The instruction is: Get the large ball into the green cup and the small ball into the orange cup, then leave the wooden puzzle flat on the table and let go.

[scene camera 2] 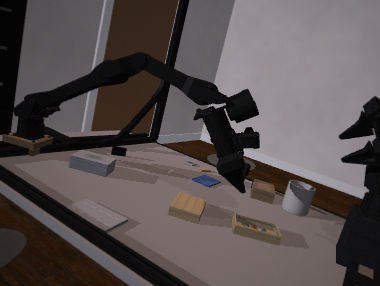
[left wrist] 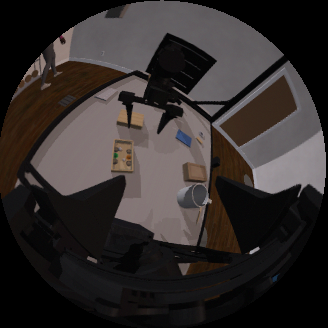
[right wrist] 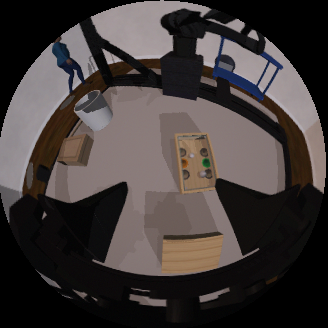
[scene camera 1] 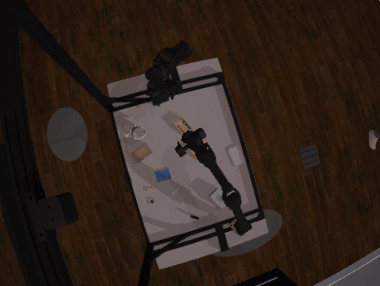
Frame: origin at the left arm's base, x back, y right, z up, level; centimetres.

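Seen in the pictures: left gripper, fingertip midpoint: (scene camera 2: 340, 148) (left wrist: 171, 180) (scene camera 1: 165, 102); right gripper, fingertip midpoint: (scene camera 2: 243, 186) (left wrist: 143, 130) (right wrist: 172, 185); left arm's base, origin of the base link: (scene camera 2: 376, 217) (left wrist: 124, 250) (right wrist: 183, 55); right arm's base, origin of the base link: (scene camera 2: 29, 136) (scene camera 1: 240, 225).
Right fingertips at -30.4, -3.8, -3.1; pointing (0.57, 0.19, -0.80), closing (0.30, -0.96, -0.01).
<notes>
Offsets run from my right fingertips to a thing's top centre, as dx, dy, dz. "*": to the spot under its first point.
The wooden puzzle @(+6.3, -3.2, -6.8) (scene camera 1: 178, 120) (scene camera 2: 256, 235) (left wrist: 123, 171) (right wrist: 198, 190) lies flat on the table, open side up. In the right wrist view, its green cup @(* +6.0, -5.0, -7.0) (right wrist: 206, 163) is at the right and its orange cup @(* +5.0, -1.2, -7.0) (right wrist: 184, 163) at the left. The small ball @(+7.4, -2.2, -7.7) (right wrist: 191, 155) lies between the cup columns, outside both coloured cups. The large ball @(+4.3, -4.9, -7.4) (right wrist: 202, 174) lies below the green cup, beside a grey cup. My right gripper (scene camera 2: 243, 190) (left wrist: 143, 130) (right wrist: 172, 185) is open and empty above the table near the puzzle. My left gripper (scene camera 2: 341, 148) (left wrist: 171, 180) is open and empty, raised near its own base.
A wooden block @(-10.5, -7.0, -6.7) (scene camera 2: 187, 207) (left wrist: 130, 118) (right wrist: 192, 254) lies near the puzzle. A brown box @(+1.5, +26.3, -5.5) (scene camera 2: 263, 190) (left wrist: 194, 171) (right wrist: 75, 149) and a white mug @(* +13.0, +19.6, -3.6) (scene camera 2: 298, 198) (left wrist: 188, 196) (right wrist: 95, 112) stand near one edge. A blue flat item @(-15.9, +19.6, -8.4) (scene camera 1: 163, 174) (scene camera 2: 206, 180) and a grey box @(-42.3, -6.3, -5.4) (scene camera 2: 92, 164) lie elsewhere.
</notes>
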